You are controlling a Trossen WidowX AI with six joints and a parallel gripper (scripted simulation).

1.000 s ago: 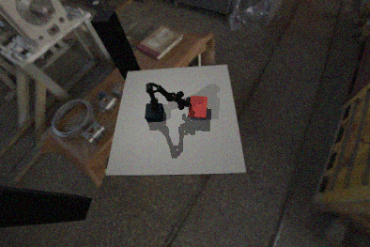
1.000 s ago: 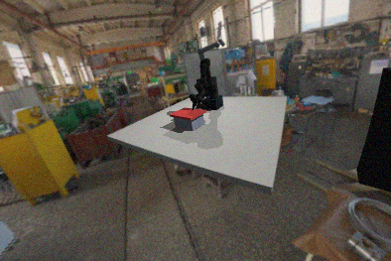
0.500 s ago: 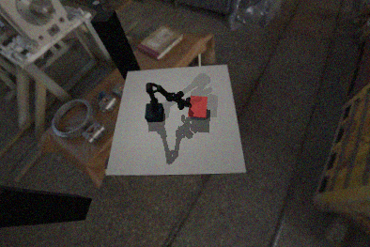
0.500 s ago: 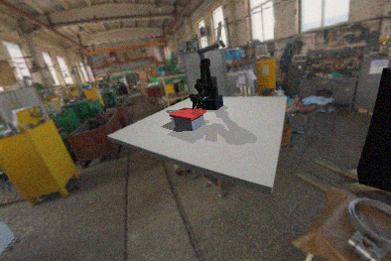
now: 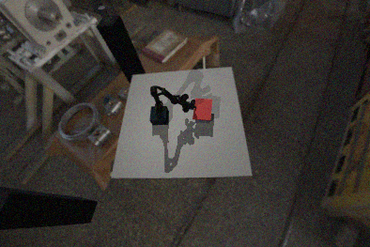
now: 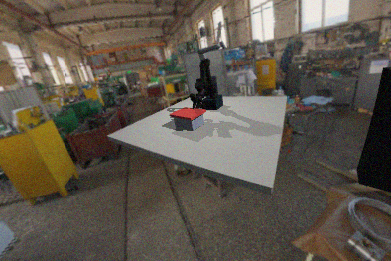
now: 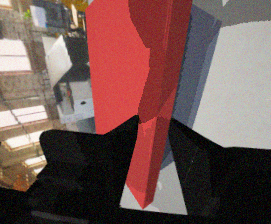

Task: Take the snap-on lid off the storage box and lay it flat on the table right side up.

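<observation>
My gripper tip is 8 cm short of the lid. The rest, counted from my gripper tip: grey storage box (8 cm ahead, 5 cm below).
</observation>
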